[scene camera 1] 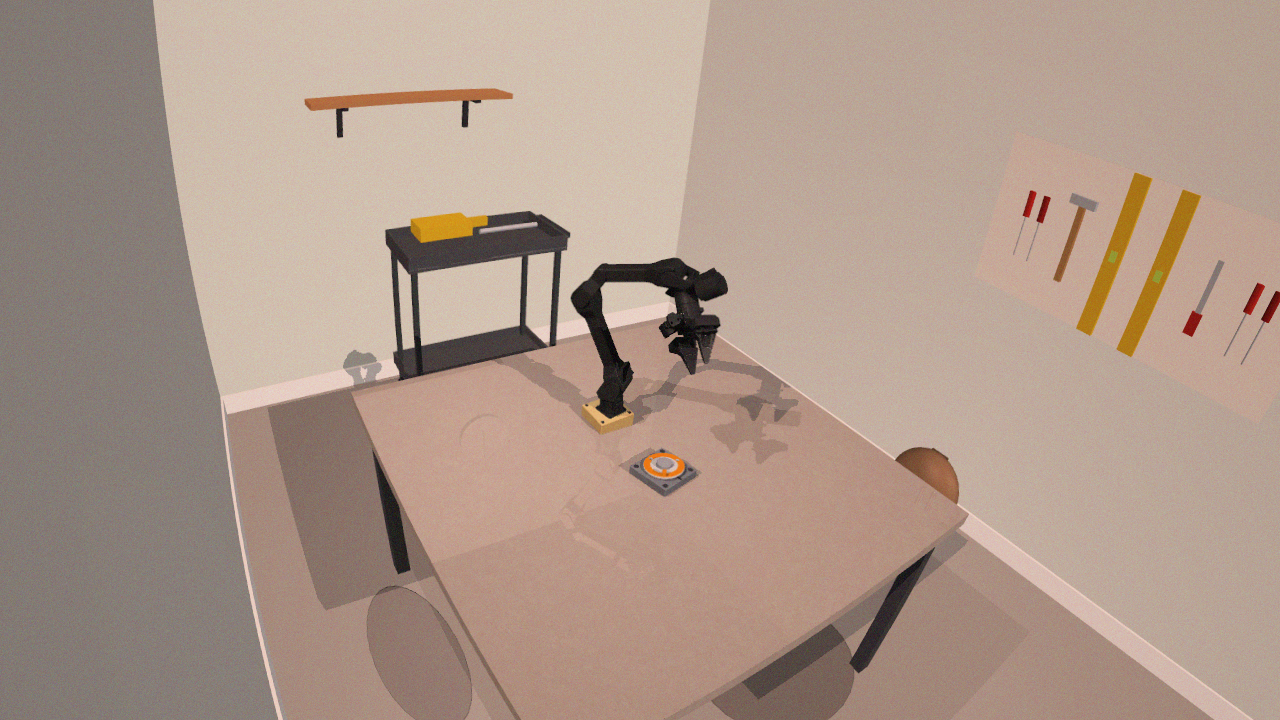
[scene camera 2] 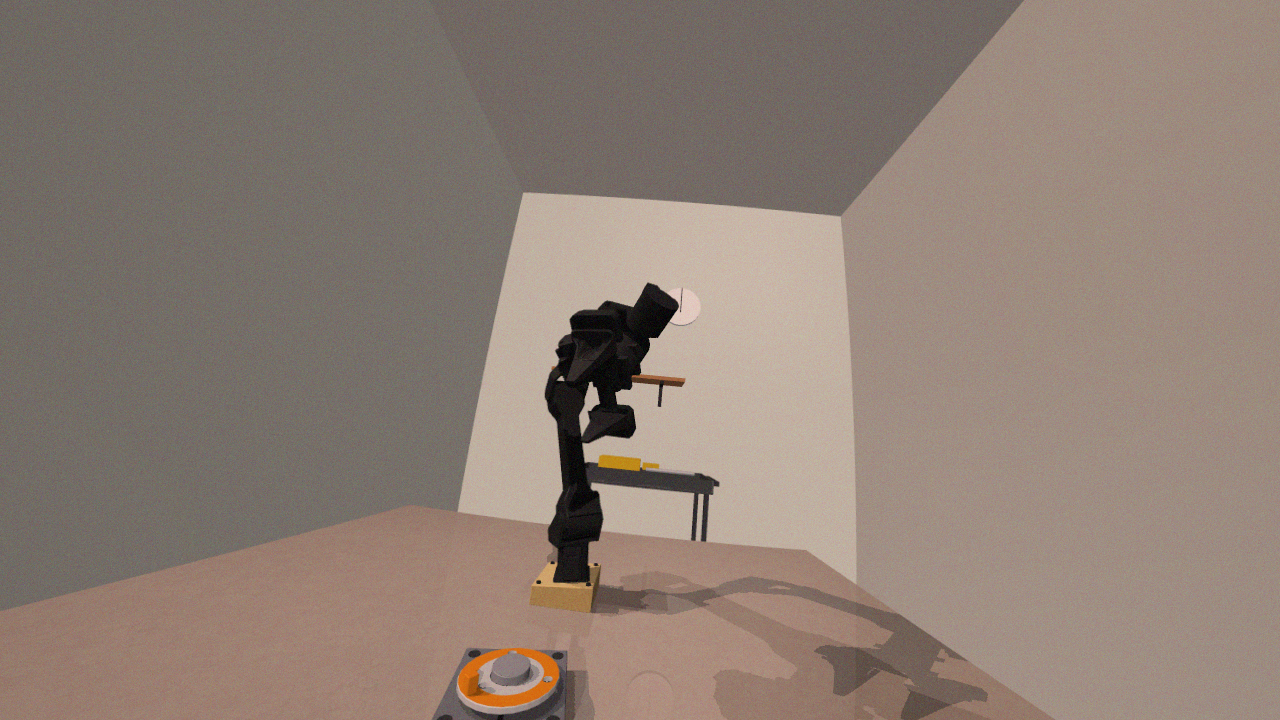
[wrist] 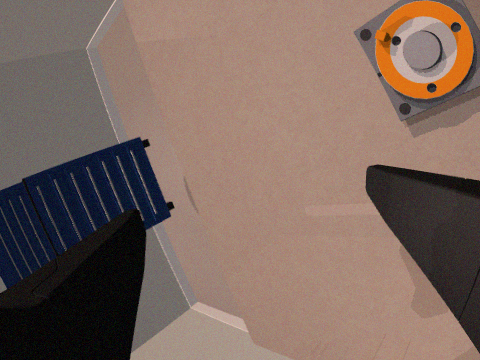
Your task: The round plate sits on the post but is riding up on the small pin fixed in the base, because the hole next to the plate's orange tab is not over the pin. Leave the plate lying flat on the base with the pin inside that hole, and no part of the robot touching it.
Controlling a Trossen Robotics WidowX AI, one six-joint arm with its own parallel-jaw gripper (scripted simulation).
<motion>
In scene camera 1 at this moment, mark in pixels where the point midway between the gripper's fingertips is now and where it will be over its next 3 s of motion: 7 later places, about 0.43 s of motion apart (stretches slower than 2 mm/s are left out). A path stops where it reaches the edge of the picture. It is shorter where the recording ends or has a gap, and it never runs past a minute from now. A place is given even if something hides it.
My gripper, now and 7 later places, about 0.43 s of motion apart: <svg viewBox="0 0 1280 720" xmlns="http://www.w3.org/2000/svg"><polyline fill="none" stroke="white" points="699,368 693,400 678,435 661,456 657,466 658,473 666,474 673,474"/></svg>
</motion>
